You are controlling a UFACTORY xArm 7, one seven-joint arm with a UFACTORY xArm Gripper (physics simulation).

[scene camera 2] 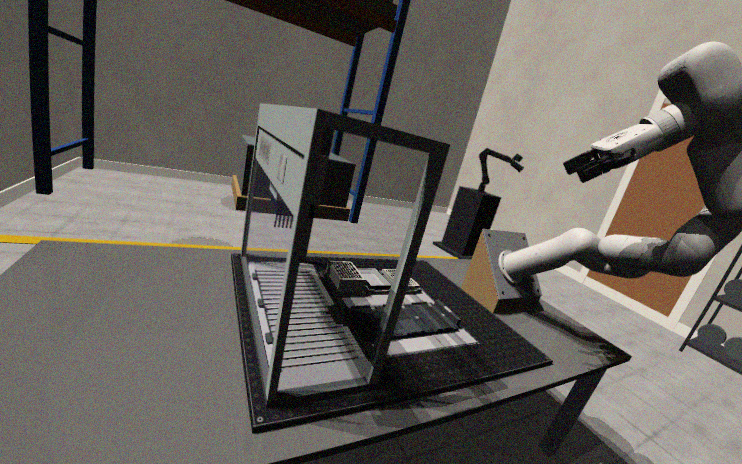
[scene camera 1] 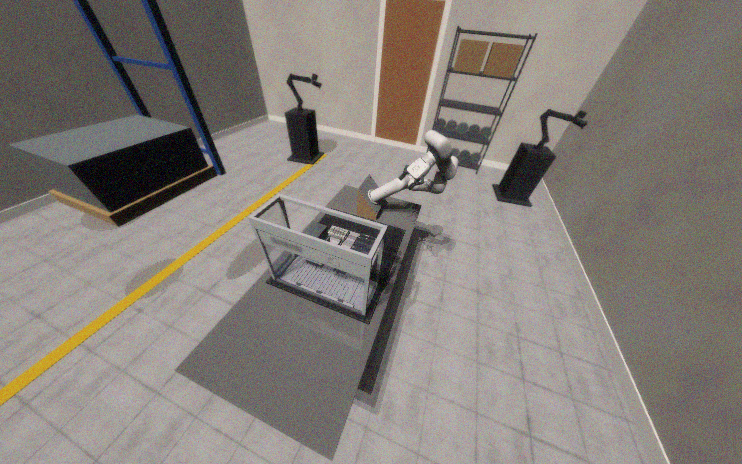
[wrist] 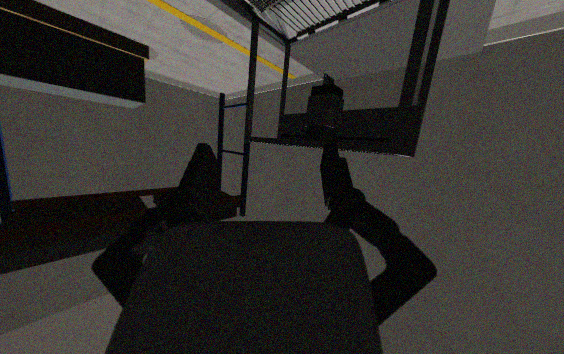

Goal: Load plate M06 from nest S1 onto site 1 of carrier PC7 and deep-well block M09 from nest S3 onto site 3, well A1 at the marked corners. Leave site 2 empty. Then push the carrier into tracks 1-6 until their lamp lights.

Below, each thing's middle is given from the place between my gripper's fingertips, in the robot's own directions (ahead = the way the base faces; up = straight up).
Labels:
Right now the dark flat carrier plate (scene camera 2: pixel 418 318) is 150 mm ahead of my hand, 200 mm to the right of it and 480 mm below it.

